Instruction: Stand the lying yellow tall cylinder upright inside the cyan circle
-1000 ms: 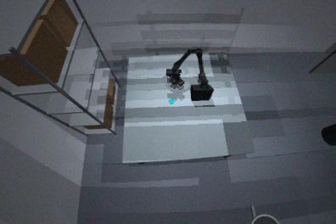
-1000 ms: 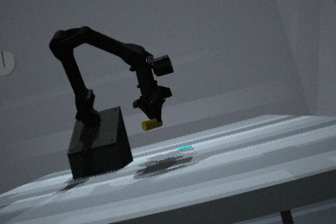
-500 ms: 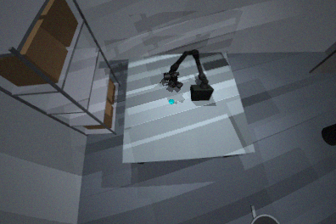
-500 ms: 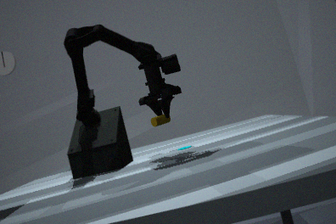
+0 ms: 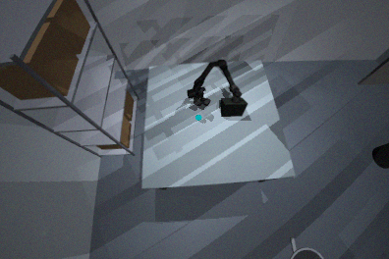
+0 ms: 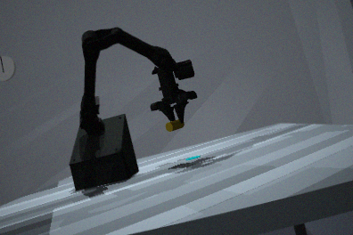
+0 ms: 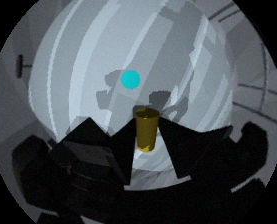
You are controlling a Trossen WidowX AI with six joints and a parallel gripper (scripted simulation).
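Now: the cyan circle 2 cm ahead of my gripper tip, 7 cm to the left of it and 14 cm below it. Also, from my gripper tip: yellow tall cylinder: 1 cm behind, 2 cm to the right.
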